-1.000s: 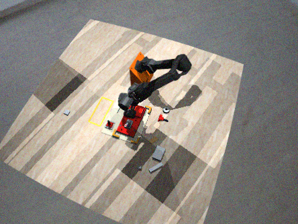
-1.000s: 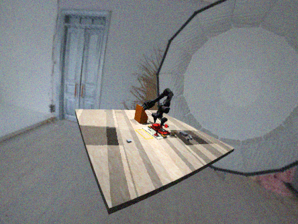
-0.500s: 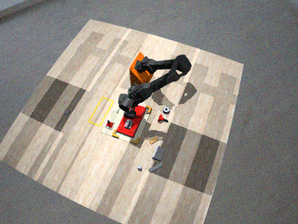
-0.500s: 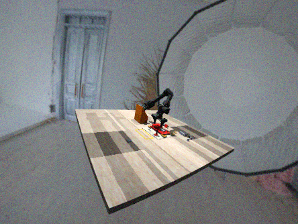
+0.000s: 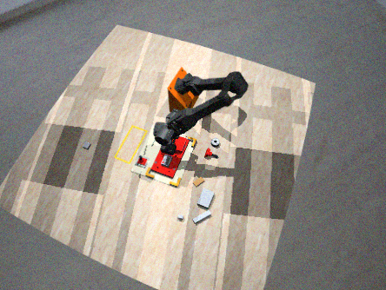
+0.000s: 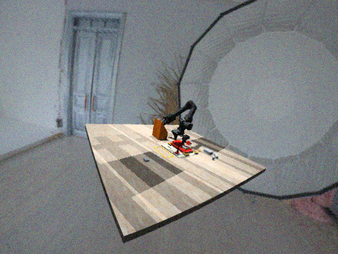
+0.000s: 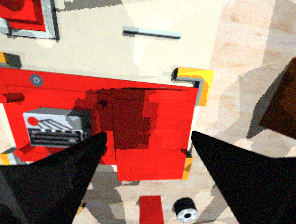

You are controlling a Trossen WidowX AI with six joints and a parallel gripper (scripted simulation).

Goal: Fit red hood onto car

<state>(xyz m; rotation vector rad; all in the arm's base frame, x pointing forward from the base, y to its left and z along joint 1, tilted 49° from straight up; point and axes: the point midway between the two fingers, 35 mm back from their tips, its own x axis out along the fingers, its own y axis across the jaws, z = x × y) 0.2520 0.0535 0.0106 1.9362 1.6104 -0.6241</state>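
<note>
Now: gripper tip right at the red hood. From my gripper tip the other things lie so: wheel: 18 cm to the left, 7 cm behind, 3 cm below; tan piece: 15 cm to the left, 14 cm ahead, 3 cm below; grey engine block: 9 cm ahead, 1 cm below.
</note>
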